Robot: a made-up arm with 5 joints.
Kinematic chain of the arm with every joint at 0, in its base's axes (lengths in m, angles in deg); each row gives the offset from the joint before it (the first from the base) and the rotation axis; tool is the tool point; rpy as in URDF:
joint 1: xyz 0.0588 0 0.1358 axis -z
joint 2: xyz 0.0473 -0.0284 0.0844 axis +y
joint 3: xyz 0.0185 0 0.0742 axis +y
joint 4: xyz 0.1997 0 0.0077 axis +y
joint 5: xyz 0.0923 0.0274 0 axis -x
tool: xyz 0 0 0 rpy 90 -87.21 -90
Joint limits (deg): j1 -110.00..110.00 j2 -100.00..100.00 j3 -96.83..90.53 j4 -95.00..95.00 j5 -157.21..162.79
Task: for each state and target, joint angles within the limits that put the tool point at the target. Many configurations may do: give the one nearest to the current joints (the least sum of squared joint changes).
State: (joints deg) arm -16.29 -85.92 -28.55 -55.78 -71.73
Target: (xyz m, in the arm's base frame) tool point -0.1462 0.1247 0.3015
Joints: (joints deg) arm 31.55 -100.00 -33.71 -89.39 -71.73
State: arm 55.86 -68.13 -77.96 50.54 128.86
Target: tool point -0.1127 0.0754 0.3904
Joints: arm 24.04 -82.32 -79.72 90.20 128.86
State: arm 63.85 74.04 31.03 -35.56 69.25
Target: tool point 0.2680 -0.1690 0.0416
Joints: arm 38.72 45.65 26.62 -53.73 69.25
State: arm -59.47 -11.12 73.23 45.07 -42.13
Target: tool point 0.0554 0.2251 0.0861
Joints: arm -91.12 -17.78 57.36 35.33 -42.13
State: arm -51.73 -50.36 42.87 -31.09 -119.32
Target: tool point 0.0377 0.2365 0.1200
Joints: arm -95.34 -36.65 88.62 -40.58 -119.32
